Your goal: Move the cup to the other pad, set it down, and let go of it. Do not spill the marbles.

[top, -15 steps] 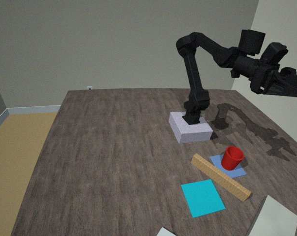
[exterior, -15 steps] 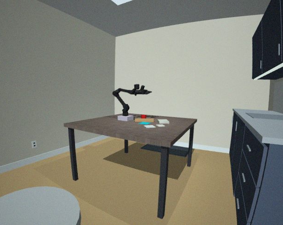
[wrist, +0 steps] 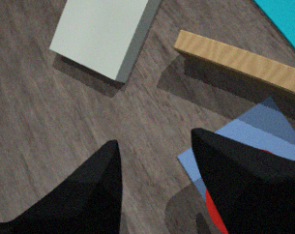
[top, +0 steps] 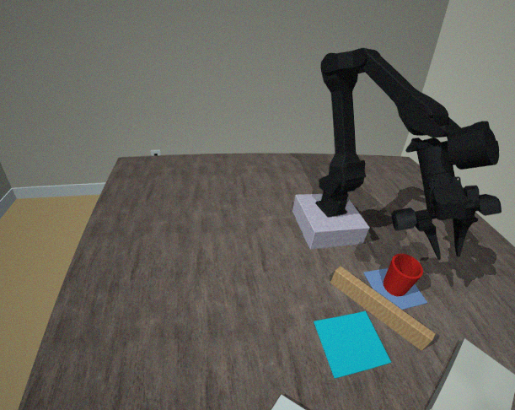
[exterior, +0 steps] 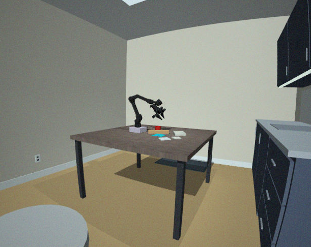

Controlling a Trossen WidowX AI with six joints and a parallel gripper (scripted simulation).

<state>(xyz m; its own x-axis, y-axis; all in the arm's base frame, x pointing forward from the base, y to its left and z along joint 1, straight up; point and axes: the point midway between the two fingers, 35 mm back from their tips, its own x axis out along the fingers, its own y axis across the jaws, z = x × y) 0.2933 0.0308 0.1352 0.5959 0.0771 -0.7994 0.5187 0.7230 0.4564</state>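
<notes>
Now: gripper tip 70 mm past the red cup and 120 mm above it. The rest, counted from my gripper tip: wooden bar: 30 mm behind, 80 mm to the right, 150 mm below; then green marble: 70 mm behind, 30 mm to the left, 150 mm below; then blue marble: 70 mm behind, 150 mm below.
</notes>
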